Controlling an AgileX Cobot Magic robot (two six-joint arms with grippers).
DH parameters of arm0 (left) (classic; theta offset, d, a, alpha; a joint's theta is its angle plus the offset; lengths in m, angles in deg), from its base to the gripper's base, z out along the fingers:
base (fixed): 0 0 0 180
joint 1: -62.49 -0.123 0 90
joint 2: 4.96 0 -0.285 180
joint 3: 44.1 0 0.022 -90
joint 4: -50.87 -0.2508 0 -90
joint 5: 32.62 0 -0.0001 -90
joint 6: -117.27 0.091 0 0
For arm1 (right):
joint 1: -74.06 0.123 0 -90
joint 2: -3.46 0 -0.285 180
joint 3: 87.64 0 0.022 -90
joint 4: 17.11 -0.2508 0 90
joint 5: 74.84 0 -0.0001 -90
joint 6: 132.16 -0.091 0 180
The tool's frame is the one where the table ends.
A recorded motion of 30 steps. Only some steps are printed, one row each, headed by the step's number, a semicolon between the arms.
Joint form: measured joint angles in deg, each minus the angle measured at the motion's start. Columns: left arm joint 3, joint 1, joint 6, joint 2, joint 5, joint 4; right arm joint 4, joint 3, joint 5, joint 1, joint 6, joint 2.
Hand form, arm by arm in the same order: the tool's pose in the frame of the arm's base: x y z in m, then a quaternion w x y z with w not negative. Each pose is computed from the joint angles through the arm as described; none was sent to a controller.
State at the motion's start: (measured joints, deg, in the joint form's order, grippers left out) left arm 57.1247 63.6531 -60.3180 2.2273 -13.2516 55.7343; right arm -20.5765 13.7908 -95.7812 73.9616 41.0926 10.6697
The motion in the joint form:
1: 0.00 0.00 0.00 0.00 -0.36 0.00; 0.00 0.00 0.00 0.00 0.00 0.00
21: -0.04 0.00 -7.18 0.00 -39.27 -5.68; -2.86 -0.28 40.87 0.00 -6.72 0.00
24: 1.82 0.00 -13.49 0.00 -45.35 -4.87; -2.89 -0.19 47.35 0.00 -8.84 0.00
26: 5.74 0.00 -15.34 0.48 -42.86 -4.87; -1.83 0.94 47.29 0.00 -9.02 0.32
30: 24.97 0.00 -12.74 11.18 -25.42 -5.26; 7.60 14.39 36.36 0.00 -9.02 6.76
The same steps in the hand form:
1: 0.0537 -0.0036 0.1748 0.60876 0.00132 0.79283 -0.02876; 0.0529 0.0019 0.1730 0.59403 0.06407 0.79964 0.06008
21: 0.0491 -0.0014 0.2349 0.83727 -0.01148 0.54527 -0.03908; 0.0492 -0.0035 0.2345 0.82722 0.10810 0.53574 0.13039
24: 0.0418 -0.0009 0.2541 0.86896 -0.04196 0.48422 -0.09315; 0.0444 -0.0045 0.2441 0.85454 0.11331 0.48498 0.14735
26: 0.0380 -0.0008 0.2725 0.87131 -0.04903 0.47626 -0.10766; 0.0434 -0.0038 0.2503 0.85857 0.10552 0.48049 0.14438
30: 0.0448 -0.0010 0.3473 0.83415 -0.04141 0.54395 -0.08124; 0.0453 0.0017 0.3064 0.84871 0.04576 0.51880 0.09185

